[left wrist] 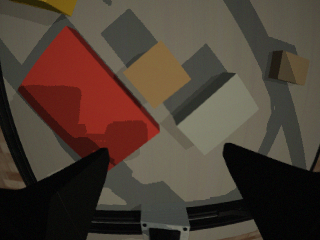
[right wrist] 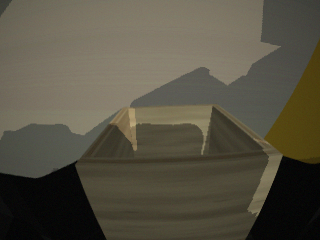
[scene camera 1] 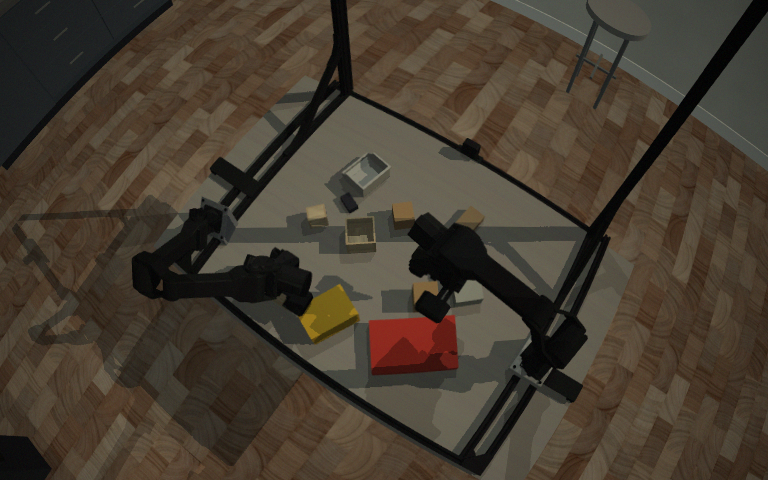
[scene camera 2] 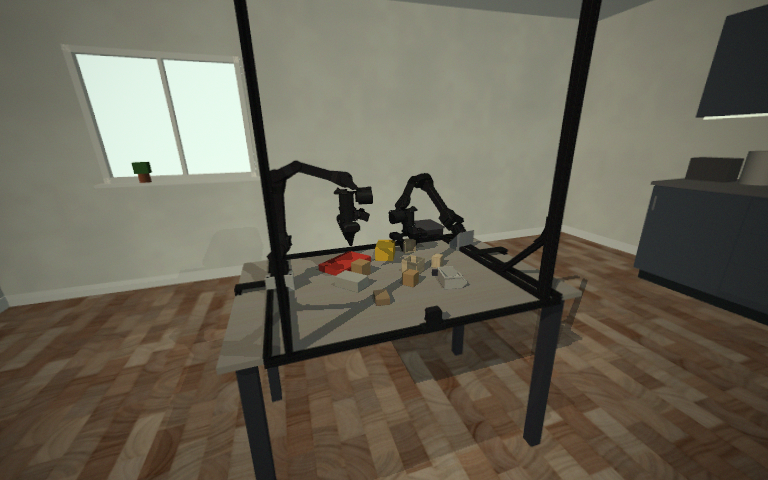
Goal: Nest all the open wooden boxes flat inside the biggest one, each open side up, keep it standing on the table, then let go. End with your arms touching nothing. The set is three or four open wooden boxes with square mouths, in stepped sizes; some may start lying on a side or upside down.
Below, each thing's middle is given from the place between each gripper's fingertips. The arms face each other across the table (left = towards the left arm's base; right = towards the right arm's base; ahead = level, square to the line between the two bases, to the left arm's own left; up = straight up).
Now: right hand 130 mm to the right of the yellow block [scene camera 1: 331, 312] and 10 mm above it. Round my right hand: grey block [left wrist: 218, 110]: 220 mm behind, 400 mm to the left, 20 mm below; then red block [scene camera 1: 413, 345]: 20 mm behind, 350 mm to the left, 20 mm below.
The grey block lies 80 mm behind my left hand [scene camera 1: 447, 291], 30 mm to the left of it and 160 mm below it. The rest, counted from my left hand: yellow block (130 mm ahead, 240 mm to the right, 150 mm below); red block (110 mm ahead, 20 mm to the right, 170 mm below).
